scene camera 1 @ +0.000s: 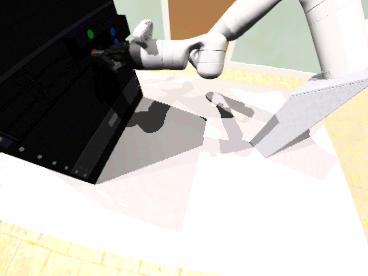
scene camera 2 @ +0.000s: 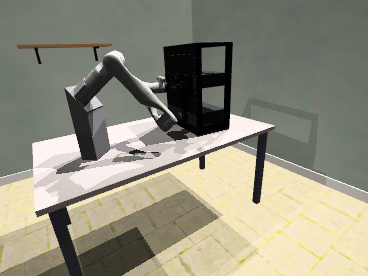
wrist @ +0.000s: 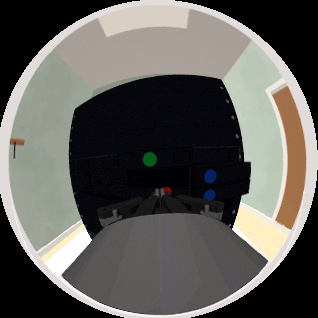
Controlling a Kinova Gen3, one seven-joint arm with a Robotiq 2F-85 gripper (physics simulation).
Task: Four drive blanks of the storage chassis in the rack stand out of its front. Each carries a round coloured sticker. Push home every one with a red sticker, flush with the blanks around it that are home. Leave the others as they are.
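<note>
The black rack [scene camera 1: 52,137] [scene camera 2: 228,100] [wrist: 150,112] holds the chassis. A red sticker [scene camera 1: 93,51] [wrist: 167,190] shows low on the chassis front, partly covered by my fingertips. My gripper [scene camera 1: 96,52] [wrist: 159,193] is shut and empty, its tips at the red sticker's left edge in the wrist view. Contact and how far that blank stands out cannot be told. A green sticker [scene camera 1: 90,34] [wrist: 150,159] is above it, on a blank that stands out. Two blue stickers, upper [scene camera 1: 112,31] [wrist: 210,176] and lower [scene camera 1: 116,41] [wrist: 209,194], are to the right on protruding blanks.
The rack stands on the white table [scene camera 1: 240,200] [scene camera 2: 55,192]. The arm's grey pedestal [scene camera 1: 305,107] [scene camera 2: 92,130] stands opposite the rack's front. The protruding blue-stickered blanks are close to the right of my fingers in the wrist view. A wall shelf [scene camera 2: 65,46] is behind the arm.
</note>
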